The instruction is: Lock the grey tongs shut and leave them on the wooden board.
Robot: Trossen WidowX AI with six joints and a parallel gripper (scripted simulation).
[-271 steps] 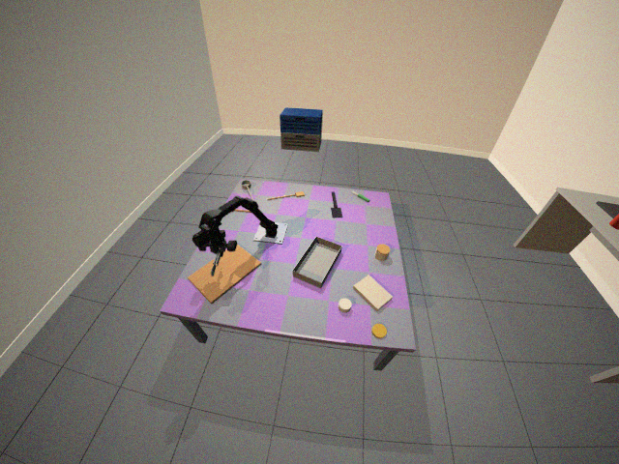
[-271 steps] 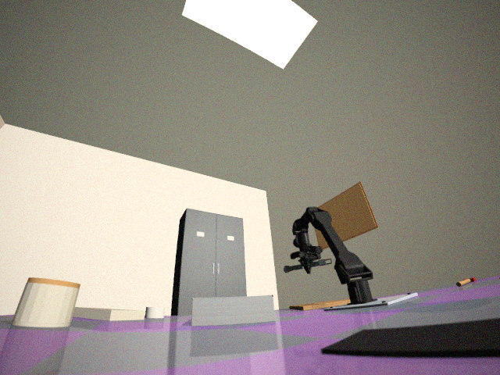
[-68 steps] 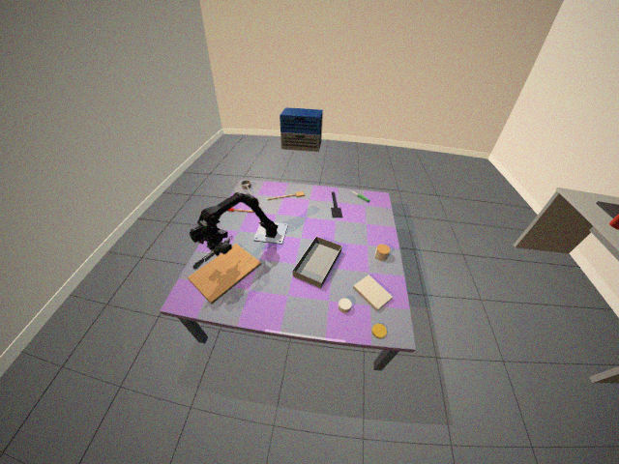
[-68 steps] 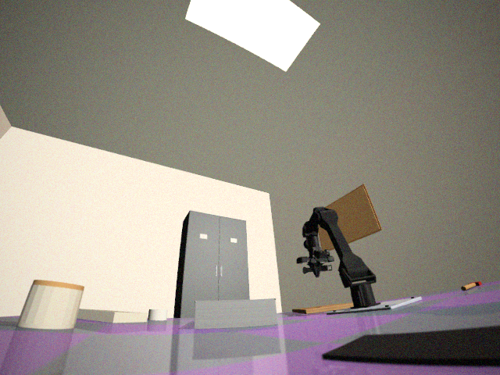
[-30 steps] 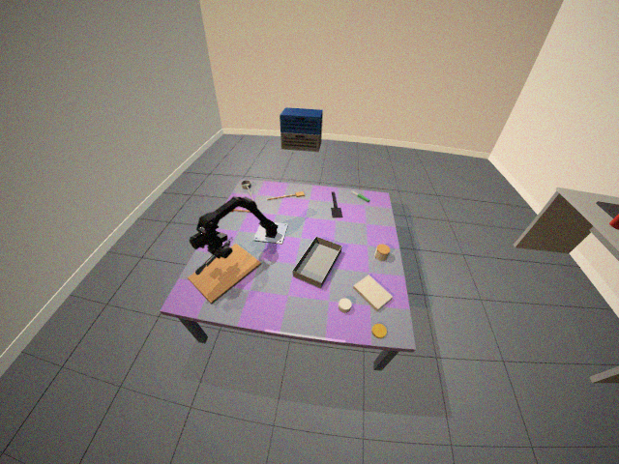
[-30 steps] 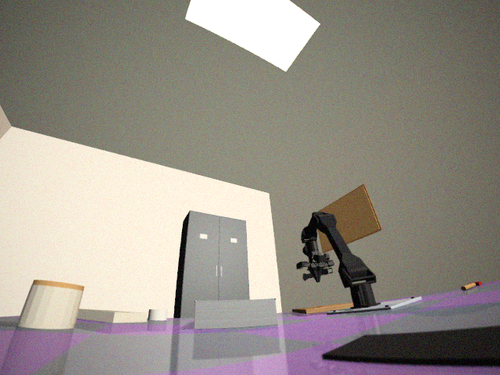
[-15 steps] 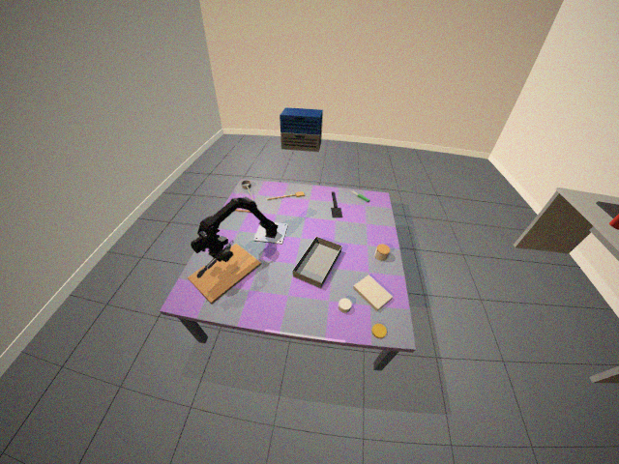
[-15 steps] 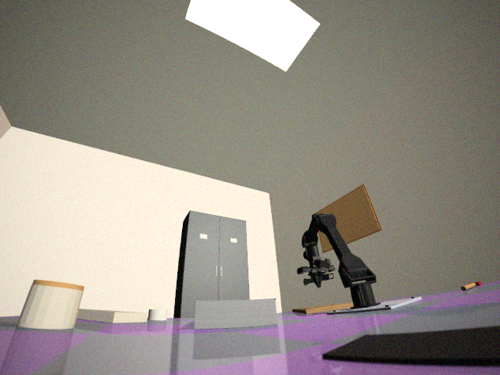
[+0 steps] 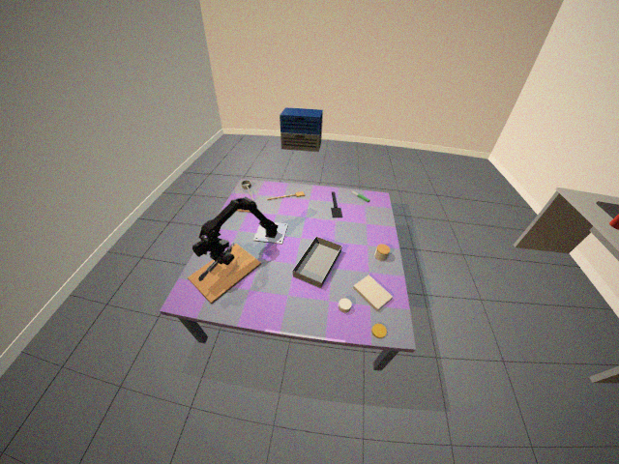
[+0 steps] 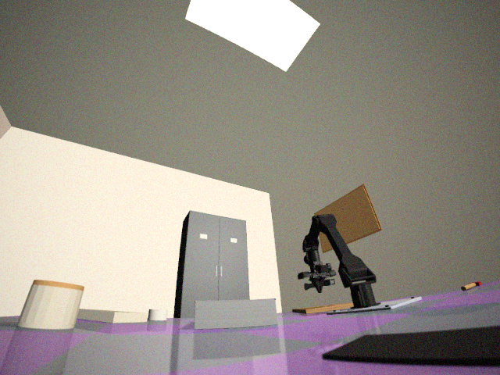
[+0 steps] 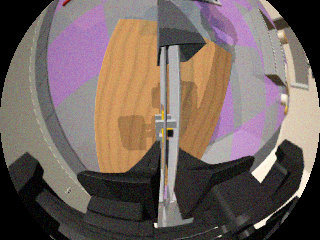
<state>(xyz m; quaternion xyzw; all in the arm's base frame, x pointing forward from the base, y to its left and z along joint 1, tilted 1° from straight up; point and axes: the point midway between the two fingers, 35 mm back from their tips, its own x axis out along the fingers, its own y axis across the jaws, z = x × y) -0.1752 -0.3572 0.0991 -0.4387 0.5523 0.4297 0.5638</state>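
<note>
Now: gripper tip 70 mm above the wooden board. Round my gripper tip: roasting tin 520 mm ahead, 180 mm to the left, 50 mm below; then white cylinder 700 mm ahead, 70 mm to the right, 60 mm below; then cream block 840 mm ahead, 40 mm to the left, 60 mm below.
</note>
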